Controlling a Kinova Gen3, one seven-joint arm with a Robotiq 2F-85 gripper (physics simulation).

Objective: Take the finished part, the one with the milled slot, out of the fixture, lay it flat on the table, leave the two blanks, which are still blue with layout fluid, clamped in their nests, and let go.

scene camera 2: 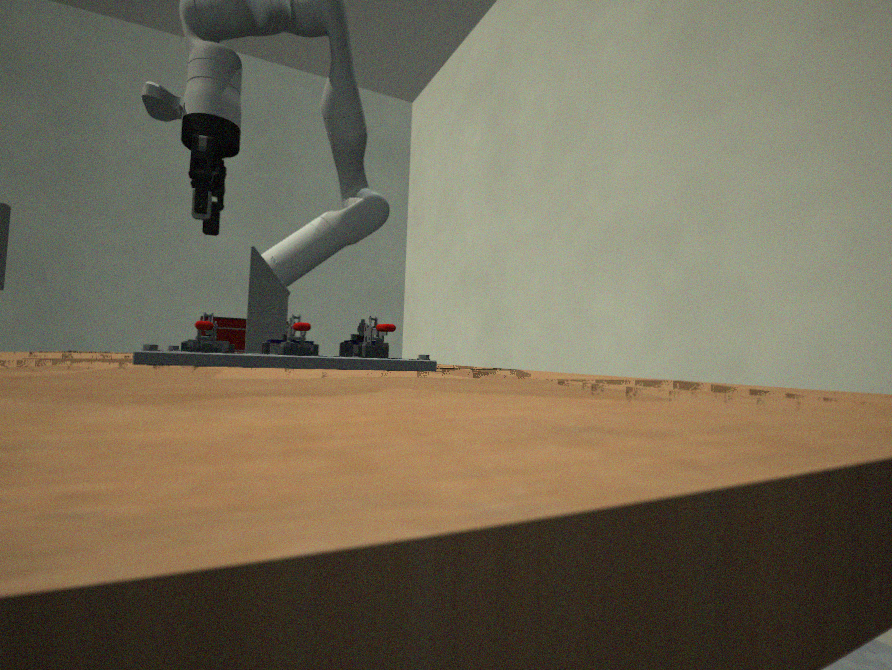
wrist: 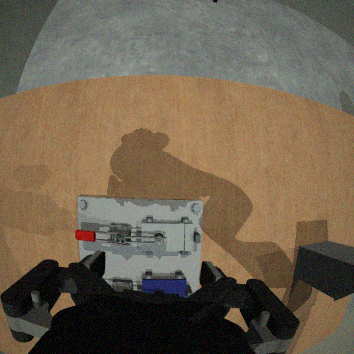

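Observation:
Scene camera 2 gives me a fixture plate (scene camera 2: 163, 357) and, in the same view, my gripper (scene camera 2: 206, 227). In the wrist view I find the plate again (wrist: 121, 262), together with a blue blank (wrist: 167, 284) and a finished part (wrist: 179, 236). My gripper (wrist: 152, 267) is visible there too.

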